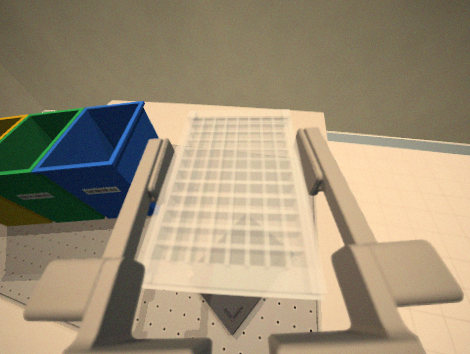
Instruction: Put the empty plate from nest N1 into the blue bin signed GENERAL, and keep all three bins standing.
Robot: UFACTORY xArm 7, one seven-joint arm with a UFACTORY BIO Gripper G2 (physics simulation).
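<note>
My gripper (pixel 236 162) is shut on a clear plate (pixel 235 202) with a grid of wells, one finger pad along each long side. The plate is held up over the perforated board, and a dark shape shows faintly through its near part. The blue bin (pixel 107 177) stands upright on the left, open at the top, beyond the left finger, which hides part of its right side. The plate is to the right of this bin, not over its opening. The label on the bin's front is too small to read.
A green bin (pixel 27 182) stands upright directly left of the blue one, and a yellow bin (pixel 24 216) stands left of that, partly cut off. A dark pointed piece (pixel 232 312) lies on the perforated board (pixel 170 312) below the plate. A plain wall (pixel 250 55) is behind.
</note>
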